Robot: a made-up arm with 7 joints. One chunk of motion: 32 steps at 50 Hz.
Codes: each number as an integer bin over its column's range. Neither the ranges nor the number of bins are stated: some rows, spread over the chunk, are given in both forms.
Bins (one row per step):
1: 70 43 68 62 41 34 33
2: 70 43 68 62 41 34 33
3: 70 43 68 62 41 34 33
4: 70 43 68 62 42 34 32
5: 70 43 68 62 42 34 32
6: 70 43 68 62 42 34 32
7: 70 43 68 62 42 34 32
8: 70 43 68 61 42 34 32
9: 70 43 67 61 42 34 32
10: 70 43 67 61 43 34 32
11: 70 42 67 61 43 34 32
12: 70 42 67 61 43 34 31
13: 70 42 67 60 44 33 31
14: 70 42 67 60 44 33 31
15: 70 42 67 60 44 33 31
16: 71 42 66 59 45 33 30
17: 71 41 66 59 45 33 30
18: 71 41 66 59 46 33 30
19: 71 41 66 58 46 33 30
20: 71 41 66 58 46 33 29
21: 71 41 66 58 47 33 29
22: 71 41 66 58 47 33 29
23: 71 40 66 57 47 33 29
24: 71 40 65 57 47 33 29
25: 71 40 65 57 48 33 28
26: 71 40 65 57 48 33 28
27: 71 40 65 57 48 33 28
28: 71 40 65 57 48 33 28
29: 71 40 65 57 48 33 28
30: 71 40 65 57 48 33 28
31: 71 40 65 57 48 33 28
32: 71 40 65 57 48 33 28
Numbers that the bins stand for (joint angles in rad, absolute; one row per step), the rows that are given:
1: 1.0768 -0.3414 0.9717 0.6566 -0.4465 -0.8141 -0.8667
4: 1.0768 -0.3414 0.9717 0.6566 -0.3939 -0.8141 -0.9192
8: 1.0768 -0.3414 0.9717 0.6040 -0.3939 -0.8141 -0.9192
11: 1.0768 -0.3939 0.9192 0.6040 -0.3414 -0.8141 -0.9192
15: 1.0768 -0.3939 0.9192 0.5515 -0.2889 -0.8667 -0.9717
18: 1.1293 -0.4465 0.8667 0.4990 -0.1838 -0.8667 -1.0242
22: 1.1293 -0.4465 0.8667 0.4465 -0.1313 -0.8667 -1.0768
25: 1.1293 -0.4990 0.8141 0.3939 -0.0788 -0.8667 -1.1293
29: 1.1293 -0.4990 0.8141 0.3939 -0.0788 -0.8667 -1.1293
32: 1.1293 -0.4990 0.8141 0.3939 -0.0788 -0.8667 -1.1293
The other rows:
2: 1.0768 -0.3414 0.9717 0.6566 -0.4465 -0.8141 -0.8667
3: 1.0768 -0.3414 0.9717 0.6566 -0.4465 -0.8141 -0.8667
5: 1.0768 -0.3414 0.9717 0.6566 -0.3939 -0.8141 -0.9192
6: 1.0768 -0.3414 0.9717 0.6566 -0.3939 -0.8141 -0.9192
7: 1.0768 -0.3414 0.9717 0.6566 -0.3939 -0.8141 -0.9192
9: 1.0768 -0.3414 0.9192 0.6040 -0.3939 -0.8141 -0.9192
10: 1.0768 -0.3414 0.9192 0.6040 -0.3414 -0.8141 -0.9192
12: 1.0768 -0.3939 0.9192 0.6040 -0.3414 -0.8141 -0.9717
13: 1.0768 -0.3939 0.9192 0.5515 -0.2889 -0.8667 -0.9717
14: 1.0768 -0.3939 0.9192 0.5515 -0.2889 -0.8667 -0.9717
16: 1.1293 -0.3939 0.8667 0.4990 -0.2364 -0.8667 -1.0242
17: 1.1293 -0.4465 0.8667 0.4990 -0.2364 -0.8667 -1.0242
19: 1.1293 -0.4465 0.8667 0.4465 -0.1838 -0.8667 -1.0242
20: 1.1293 -0.4465 0.8667 0.4465 -0.1838 -0.8667 -1.0768
21: 1.1293 -0.4465 0.8667 0.4465 -0.1313 -0.8667 -1.0768
23: 1.1293 -0.4990 0.8667 0.3939 -0.1313 -0.8667 -1.0768
24: 1.1293 -0.4990 0.8141 0.3939 -0.1313 -0.8667 -1.0768
26: 1.1293 -0.4990 0.8141 0.3939 -0.0788 -0.8667 -1.1293
27: 1.1293 -0.4990 0.8141 0.3939 -0.0788 -0.8667 -1.1293
28: 1.1293 -0.4990 0.8141 0.3939 -0.0788 -0.8667 -1.1293
30: 1.1293 -0.4990 0.8141 0.3939 -0.0788 -0.8667 -1.1293
31: 1.1293 -0.4990 0.8141 0.3939 -0.0788 -0.8667 -1.1293

